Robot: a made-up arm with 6 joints.
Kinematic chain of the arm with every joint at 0, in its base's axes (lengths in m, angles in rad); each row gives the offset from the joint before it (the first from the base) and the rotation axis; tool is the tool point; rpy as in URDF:
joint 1: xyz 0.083 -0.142 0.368 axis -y
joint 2: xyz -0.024 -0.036 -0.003 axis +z
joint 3: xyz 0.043 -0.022 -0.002 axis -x
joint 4: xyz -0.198 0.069 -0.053 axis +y
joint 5: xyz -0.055 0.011 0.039 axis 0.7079 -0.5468 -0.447
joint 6: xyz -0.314 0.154 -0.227 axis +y
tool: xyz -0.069 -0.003 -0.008 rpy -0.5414 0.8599 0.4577
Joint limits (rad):
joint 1: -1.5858..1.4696
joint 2: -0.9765..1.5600
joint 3: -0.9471..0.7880
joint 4: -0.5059..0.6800
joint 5: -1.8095..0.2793
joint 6: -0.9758..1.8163
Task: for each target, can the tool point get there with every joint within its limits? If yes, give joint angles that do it. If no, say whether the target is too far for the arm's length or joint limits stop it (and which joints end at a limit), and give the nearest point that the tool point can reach.
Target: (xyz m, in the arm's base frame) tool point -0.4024 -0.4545 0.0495
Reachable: yes | joints 0.4745 0.6976 0.3174 0.3545 -0.2027 1.0933
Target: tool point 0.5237 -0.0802 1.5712
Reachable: no: too far | nearest point 0.2873 -0.1252 1.0286 | short by 0.594 m
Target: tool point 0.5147 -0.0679 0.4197
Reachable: no: joint limits stop it (at a limit: joint 1, joint 2, joint 4, joint 5) | nearest point 0.5158 0.0342 0.4886 | short by 0.123 m
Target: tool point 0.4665 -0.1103 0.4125
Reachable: no: joint limits stop it (at a limit: joint 1, joint 2, joint 4, joint 5) | nearest point 0.4941 0.0278 0.5023 | short by 0.167 m
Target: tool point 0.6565 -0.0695 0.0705
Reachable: no: joint limits stop it (at a limit: joint 1, joint 4, joint 5, joint 6) | nearest point 0.6017 -0.0335 0.0046 | short by 0.093 m
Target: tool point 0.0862 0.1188 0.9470
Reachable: yes | joints -1.3476 -0.4155 -0.6989 0.4478 -0.2971 0.8620
